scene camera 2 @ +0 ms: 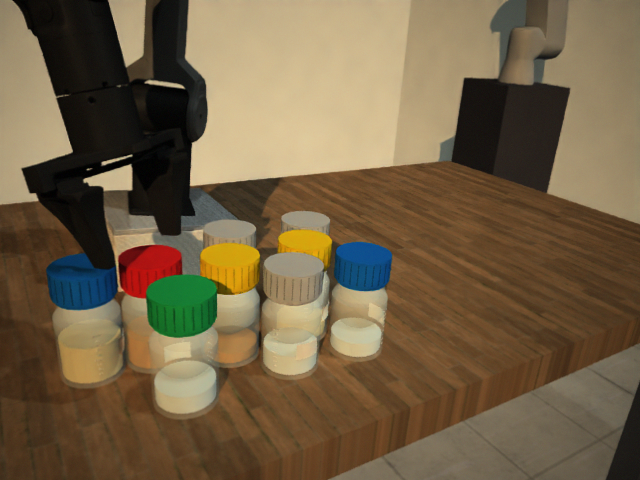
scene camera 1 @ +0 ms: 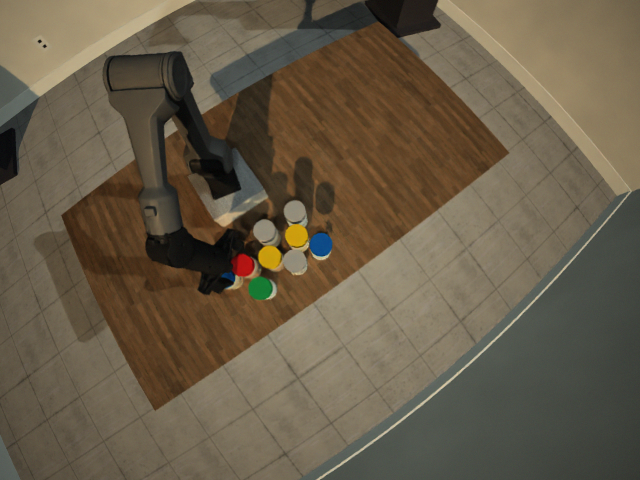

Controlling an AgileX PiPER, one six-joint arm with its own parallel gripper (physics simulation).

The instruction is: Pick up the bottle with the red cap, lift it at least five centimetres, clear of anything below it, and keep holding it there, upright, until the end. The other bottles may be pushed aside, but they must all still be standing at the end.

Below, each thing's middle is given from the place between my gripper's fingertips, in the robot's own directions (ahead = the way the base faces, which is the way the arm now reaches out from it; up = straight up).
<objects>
My gripper is now 10 mm to the right of the red-capped bottle (scene camera 2: 139, 267) and 60 mm above it. Round my hand: blue-capped bottle (scene camera 2: 359, 299): 30 mm ahead, 200 mm to the left, 60 mm below; then green-capped bottle (scene camera 2: 184, 345): 70 mm ahead, 30 mm to the left, 60 mm below.
</objects>
